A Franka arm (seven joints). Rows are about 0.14 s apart.
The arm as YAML. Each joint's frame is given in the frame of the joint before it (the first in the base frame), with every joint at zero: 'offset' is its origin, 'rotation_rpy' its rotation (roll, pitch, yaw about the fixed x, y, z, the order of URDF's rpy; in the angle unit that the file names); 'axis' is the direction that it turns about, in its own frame. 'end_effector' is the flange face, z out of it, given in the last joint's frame.
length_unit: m
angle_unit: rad
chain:
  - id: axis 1
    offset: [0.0, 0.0, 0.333]
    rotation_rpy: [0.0, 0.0, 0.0]
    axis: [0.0, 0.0, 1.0]
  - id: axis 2
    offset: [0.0, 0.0, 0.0]
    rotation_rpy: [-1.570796, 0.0, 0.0]
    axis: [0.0, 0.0, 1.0]
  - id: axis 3
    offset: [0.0, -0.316, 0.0]
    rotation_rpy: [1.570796, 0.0, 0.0]
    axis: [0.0, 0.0, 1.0]
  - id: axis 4
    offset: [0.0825, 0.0, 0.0]
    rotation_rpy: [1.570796, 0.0, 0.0]
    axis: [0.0, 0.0, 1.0]
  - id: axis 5
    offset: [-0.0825, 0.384, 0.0]
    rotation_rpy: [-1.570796, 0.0, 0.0]
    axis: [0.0, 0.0, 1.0]
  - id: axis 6
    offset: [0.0, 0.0, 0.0]
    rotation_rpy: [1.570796, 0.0, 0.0]
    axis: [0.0, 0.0, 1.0]
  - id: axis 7
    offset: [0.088, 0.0, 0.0]
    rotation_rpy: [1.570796, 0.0, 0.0]
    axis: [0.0, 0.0, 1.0]
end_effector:
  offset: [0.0, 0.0, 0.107]
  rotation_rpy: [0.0, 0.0, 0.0]
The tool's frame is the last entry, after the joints.
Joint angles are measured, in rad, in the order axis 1, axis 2, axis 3, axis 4, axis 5, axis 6, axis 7. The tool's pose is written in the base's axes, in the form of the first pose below.
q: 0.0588, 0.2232, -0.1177, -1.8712, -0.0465, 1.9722, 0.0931
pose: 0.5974 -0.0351 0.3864 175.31 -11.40 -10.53
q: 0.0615, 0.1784, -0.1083, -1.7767, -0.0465, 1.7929, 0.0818
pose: 0.5930 -0.0286 0.4428 175.34 -10.05 -14.09
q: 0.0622, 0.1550, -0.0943, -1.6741, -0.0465, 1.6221, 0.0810
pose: 0.5863 -0.0206 0.4919 175.07 -9.31 -18.02
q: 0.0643, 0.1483, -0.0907, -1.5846, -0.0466, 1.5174, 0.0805
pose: 0.5833 -0.0174 0.5300 174.99 -9.18 -18.75
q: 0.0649, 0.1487, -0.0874, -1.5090, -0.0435, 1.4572, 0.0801
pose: 0.5827 -0.0147 0.5602 175.34 -9.08 -17.46
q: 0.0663, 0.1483, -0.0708, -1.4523, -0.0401, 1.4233, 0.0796
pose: 0.5822 -0.0043 0.5839 175.89 -7.62 -15.44
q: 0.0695, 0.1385, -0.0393, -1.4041, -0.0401, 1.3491, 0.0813
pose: 0.5724 0.0140 0.6061 175.92 -4.95 -16.82
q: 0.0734, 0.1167, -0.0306, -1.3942, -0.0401, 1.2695, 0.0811
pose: 0.5566 0.0198 0.6178 175.39 -4.02 -21.00
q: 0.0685, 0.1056, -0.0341, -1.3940, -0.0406, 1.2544, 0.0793
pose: 0.5517 0.0149 0.6231 175.36 -4.65 -21.36
